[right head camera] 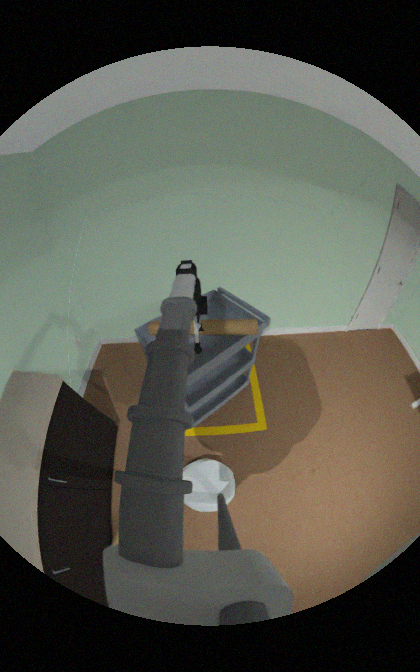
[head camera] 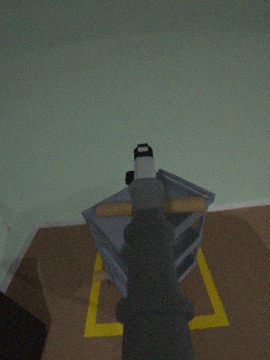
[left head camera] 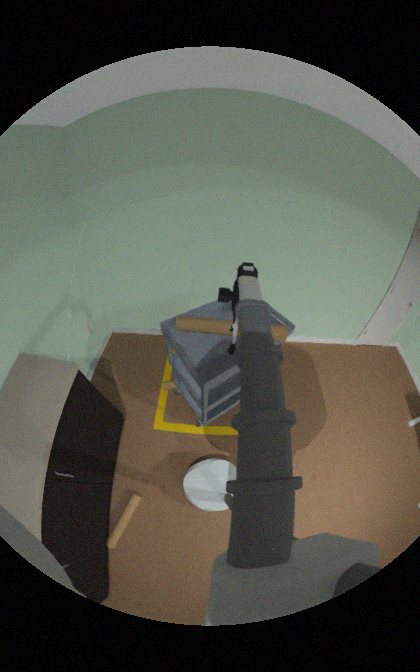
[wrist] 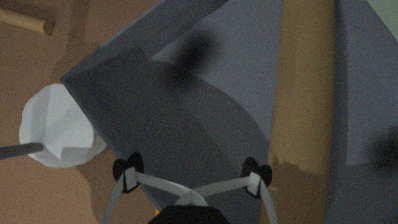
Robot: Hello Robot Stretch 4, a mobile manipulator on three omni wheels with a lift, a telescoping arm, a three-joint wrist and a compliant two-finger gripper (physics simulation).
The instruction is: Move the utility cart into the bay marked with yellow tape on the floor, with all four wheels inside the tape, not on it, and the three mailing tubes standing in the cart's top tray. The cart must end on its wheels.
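The blue-grey cart (head camera: 112, 232) (left head camera: 200, 350) (wrist: 215, 115) appears upright and stands diagonally over the yellow tape bay (head camera: 93, 300) (left head camera: 190, 429) (right head camera: 258, 400); its wheels are mostly hidden. One tan tube (head camera: 185, 204) (left head camera: 200, 325) (right head camera: 230, 327) (wrist: 305, 100) lies flat across its top tray. A second tube (head camera: 101, 275) (left head camera: 170, 385) shows one end at the cart's left side, low by the tape. A third tube (left head camera: 124, 521) (wrist: 25, 20) lies on the floor beside the dark cabinet. My gripper (wrist: 192, 168) is open and empty above the top tray, left of the tray's tube in the wrist view.
The dark cabinet (left head camera: 82, 500) (right head camera: 77, 500) stands on the left. My white round base (left head camera: 209, 482) (right head camera: 215, 480) (wrist: 57, 125) is in front of the bay. A green wall (head camera: 200, 100) rises close behind the cart. A door (right head camera: 385, 270) is at the right. My arm hides part of the cart.
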